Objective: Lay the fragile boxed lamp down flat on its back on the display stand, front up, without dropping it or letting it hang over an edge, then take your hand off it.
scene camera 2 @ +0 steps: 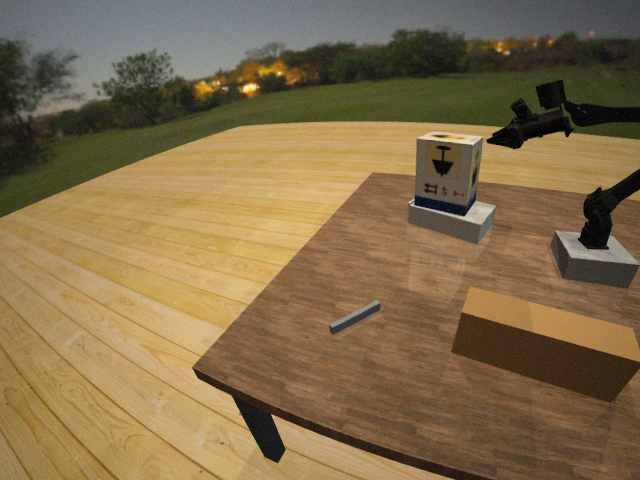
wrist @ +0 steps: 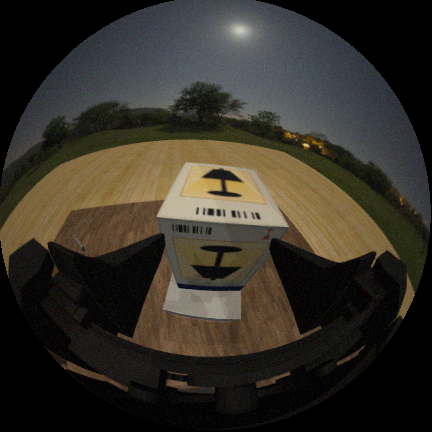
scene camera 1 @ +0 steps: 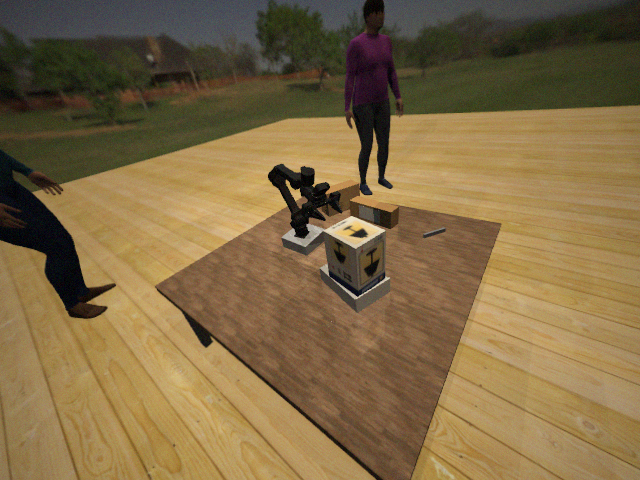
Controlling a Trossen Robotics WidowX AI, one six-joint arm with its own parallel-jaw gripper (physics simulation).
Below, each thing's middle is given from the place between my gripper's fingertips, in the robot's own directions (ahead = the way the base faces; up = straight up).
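My hand is 11 cm short of the boxed lamp (scene camera 2: 447, 164), 6 cm to the left of it and 13 cm above it. Going by their middles, of the things named here it is the boxed lamp that is the nearest to my hand. The display stand (scene camera 2: 478, 220) is 8 cm ahead of my hand, 4 cm to the right of it and 27 cm below it.
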